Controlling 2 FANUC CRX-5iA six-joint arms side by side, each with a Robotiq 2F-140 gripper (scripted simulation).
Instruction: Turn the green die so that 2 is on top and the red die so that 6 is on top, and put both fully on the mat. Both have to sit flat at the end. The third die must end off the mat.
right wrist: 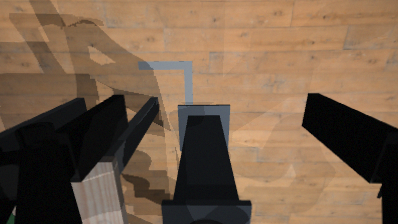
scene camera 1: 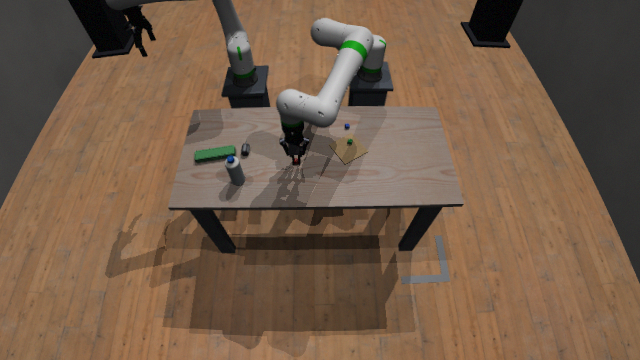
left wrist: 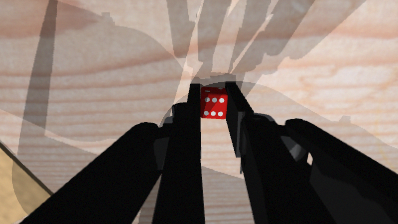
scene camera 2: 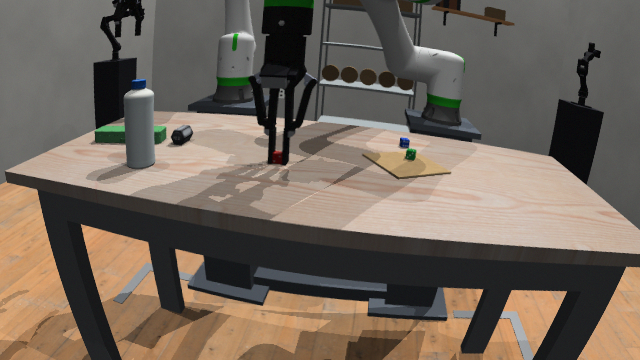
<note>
In view: my left gripper [scene camera 2: 278, 162], my right gripper [right wrist: 214, 110], a tan mat [scene camera 2: 395, 163], a red die [left wrist: 213, 101] and a bottle [scene camera 2: 139, 102].
My left gripper also shows in the left wrist view [left wrist: 212, 99]. The right wrist view does not show the tan mat: it is out of frame. The right wrist view misses the red die: it is out of frame.
</note>
